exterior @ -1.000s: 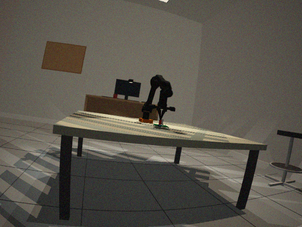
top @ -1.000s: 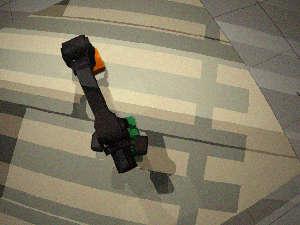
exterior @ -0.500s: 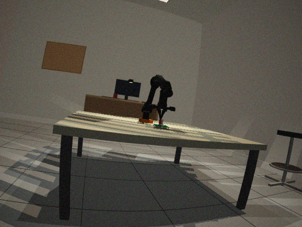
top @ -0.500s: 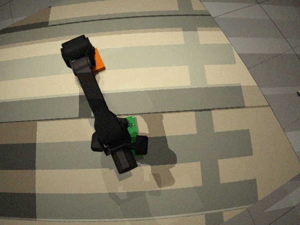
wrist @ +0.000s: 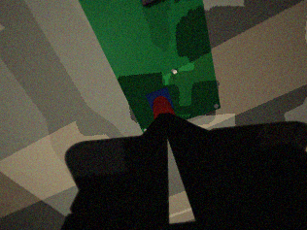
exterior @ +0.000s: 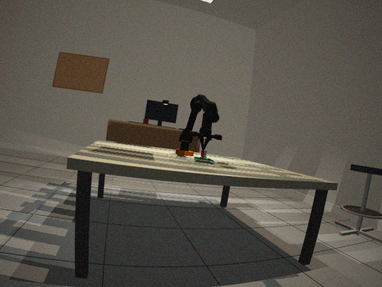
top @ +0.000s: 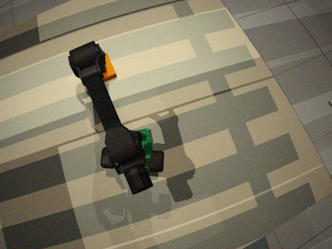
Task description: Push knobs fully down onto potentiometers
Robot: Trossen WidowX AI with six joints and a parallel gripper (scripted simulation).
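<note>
My gripper tip is now 1 cm above the red knob. Also, from my gripper tip: grey knob (9 cm behind, 3 cm to the left, 2 cm below).
</note>
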